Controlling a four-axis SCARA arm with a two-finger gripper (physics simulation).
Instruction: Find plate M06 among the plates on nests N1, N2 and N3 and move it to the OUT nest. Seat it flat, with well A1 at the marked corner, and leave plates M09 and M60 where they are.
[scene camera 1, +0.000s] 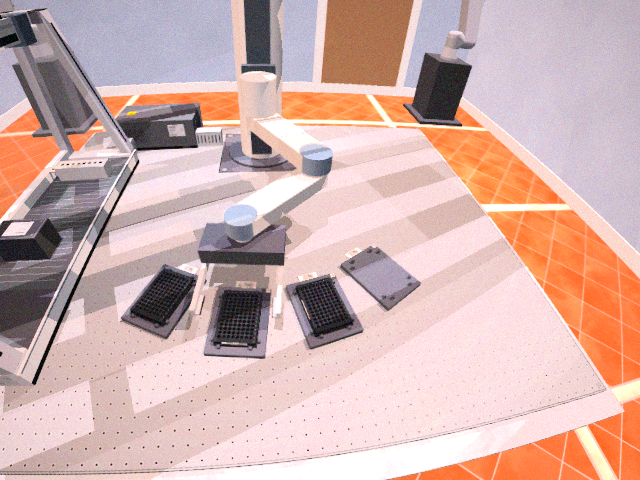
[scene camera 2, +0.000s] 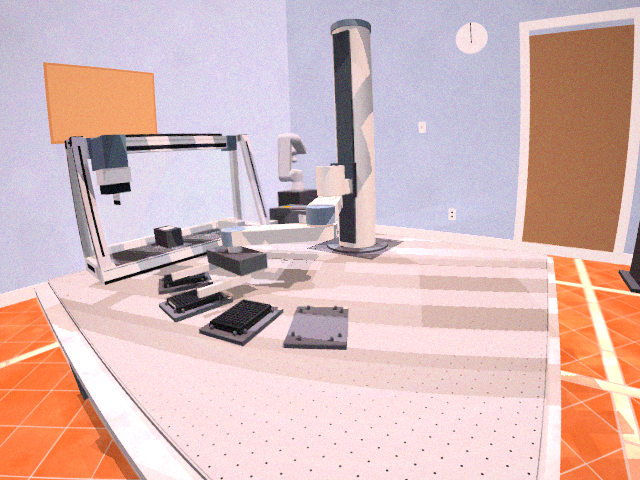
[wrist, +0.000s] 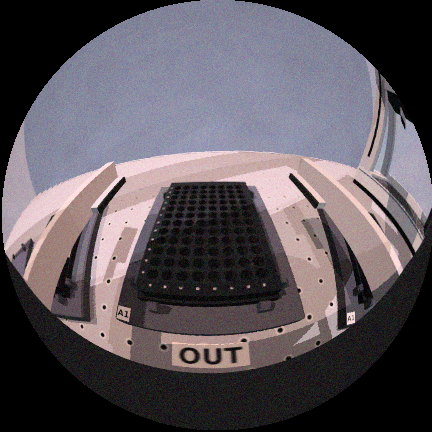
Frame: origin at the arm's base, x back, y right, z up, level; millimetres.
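Seen in the pictures: gripper, between the fingertips: (scene camera 1: 235, 314) (scene camera 2: 184, 284) (wrist: 205, 162); arm's base, origin of its link: (scene camera 1: 262, 153) (scene camera 2: 357, 247).
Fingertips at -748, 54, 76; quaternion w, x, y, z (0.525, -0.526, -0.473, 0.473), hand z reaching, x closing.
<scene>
Pixels of each thing's middle, then the offset from my fingertips to it, as dx, dy, dz. "pt": a spot on its surface instead.
- black well plate, middle of its body: (wrist: 206, 224) (scene camera 1: 239, 317) (scene camera 2: 194, 298) +21, -2, -44
- OUT nest, middle of its body: (wrist: 207, 232) (scene camera 1: 239, 319) (scene camera 2: 194, 301) +21, -2, -52
- nest's A1 tag, a spot on its surface: (wrist: 123, 313) pt +91, -64, -51
- empty nest, middle of its body: (scene camera 2: 319, 323) (scene camera 1: 380, 273) +118, -338, -52
- black box, a spot on its surface: (scene camera 1: 29, 238) (scene camera 2: 164, 231) pt +184, +474, +56
A black well plate (scene camera 1: 238, 316) (scene camera 2: 183, 300) (wrist: 212, 235) lies on the OUT nest (scene camera 1: 235, 351) (wrist: 220, 320) and looks flat. Its name label cannot be read. In the wrist view its rows of white marks meet at the near left corner, beside the nest's A1 tag (wrist: 123, 313). My gripper (scene camera 1: 237, 311) (wrist: 205, 162) is open and empty, above this plate, with one finger out to each side. Two more black plates sit on nests either side: one plate (scene camera 1: 164, 297) (scene camera 2: 187, 279) and another plate (scene camera 1: 324, 304) (scene camera 2: 240, 316). Their labels are unreadable.
An empty nest (scene camera 1: 381, 277) (scene camera 2: 317, 327) with corner pegs stands at the right end of the row. A framed gantry machine (scene camera 1: 85, 253) (scene camera 2: 180, 140) with a black box (scene camera 1: 29, 238) (scene camera 2: 168, 236) inside stands on the left. The arm's column (scene camera 2: 355, 129) rises behind the nests.
</scene>
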